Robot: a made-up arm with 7 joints. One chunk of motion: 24 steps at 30 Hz.
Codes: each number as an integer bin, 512 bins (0 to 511) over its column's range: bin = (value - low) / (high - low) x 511, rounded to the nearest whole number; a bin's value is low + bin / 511 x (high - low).
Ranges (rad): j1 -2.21..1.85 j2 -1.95..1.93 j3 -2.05..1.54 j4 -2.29..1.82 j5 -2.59..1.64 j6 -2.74..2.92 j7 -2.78..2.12
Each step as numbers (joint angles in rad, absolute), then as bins.
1 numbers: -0.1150 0.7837 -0.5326 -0.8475 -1.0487 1.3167 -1.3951
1 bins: 264 360 216 179 186 366 144
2 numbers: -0.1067 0.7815 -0.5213 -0.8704 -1.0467 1.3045 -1.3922
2 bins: 265 360 218 177 186 365 145
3 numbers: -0.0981 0.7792 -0.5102 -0.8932 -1.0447 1.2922 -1.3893
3 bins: 266 359 219 174 187 364 145
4 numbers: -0.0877 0.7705 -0.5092 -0.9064 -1.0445 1.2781 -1.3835
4 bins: 267 358 219 172 187 363 146
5 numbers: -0.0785 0.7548 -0.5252 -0.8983 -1.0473 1.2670 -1.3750
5 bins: 268 356 217 173 186 362 147
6 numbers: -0.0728 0.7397 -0.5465 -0.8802 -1.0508 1.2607 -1.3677
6 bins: 269 354 214 175 186 361 147
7 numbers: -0.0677 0.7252 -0.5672 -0.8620 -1.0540 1.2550 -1.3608
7 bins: 270 352 211 178 186 361 148
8 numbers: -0.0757 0.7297 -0.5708 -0.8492 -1.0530 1.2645 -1.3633
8 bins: 269 353 211 179 186 362 148
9 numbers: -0.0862 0.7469 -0.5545 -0.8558 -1.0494 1.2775 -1.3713
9 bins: 267 355 213 178 186 363 147
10 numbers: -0.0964 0.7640 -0.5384 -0.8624 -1.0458 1.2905 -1.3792
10 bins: 266 357 215 177 187 364 146
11 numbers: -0.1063 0.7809 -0.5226 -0.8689 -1.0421 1.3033 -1.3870
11 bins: 265 360 217 177 187 365 145
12 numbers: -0.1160 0.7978 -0.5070 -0.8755 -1.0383 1.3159 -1.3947
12 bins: 264 362 220 176 187 366 144
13 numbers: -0.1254 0.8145 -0.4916 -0.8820 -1.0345 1.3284 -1.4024
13 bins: 262 364 222 175 188 367 144
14 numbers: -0.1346 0.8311 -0.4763 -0.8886 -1.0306 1.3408 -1.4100
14 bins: 261 366 224 174 188 368 143
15 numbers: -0.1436 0.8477 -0.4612 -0.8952 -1.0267 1.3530 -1.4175
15 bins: 260 368 226 173 189 370 142
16 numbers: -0.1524 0.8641 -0.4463 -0.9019 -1.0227 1.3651 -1.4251
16 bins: 259 371 228 173 189 371 141
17 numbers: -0.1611 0.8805 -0.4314 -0.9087 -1.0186 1.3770 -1.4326
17 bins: 258 373 230 172 190 372 141
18 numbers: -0.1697 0.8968 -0.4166 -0.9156 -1.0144 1.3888 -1.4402
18 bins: 257 375 232 171 190 373 140
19 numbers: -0.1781 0.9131 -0.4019 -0.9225 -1.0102 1.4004 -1.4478
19 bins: 256 377 235 170 191 374 139
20 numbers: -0.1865 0.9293 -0.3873 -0.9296 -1.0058 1.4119 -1.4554
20 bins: 255 379 237 169 191 375 138
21 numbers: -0.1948 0.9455 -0.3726 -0.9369 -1.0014 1.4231 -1.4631
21 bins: 254 381 239 168 192 376 137
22 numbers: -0.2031 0.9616 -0.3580 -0.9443 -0.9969 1.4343 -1.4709
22 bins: 253 383 241 167 192 377 137
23 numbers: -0.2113 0.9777 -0.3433 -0.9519 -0.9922 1.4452 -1.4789
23 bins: 252 386 243 166 193 378 136
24 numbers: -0.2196 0.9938 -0.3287 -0.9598 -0.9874 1.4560 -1.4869
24 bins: 251 388 245 165 194 379 135
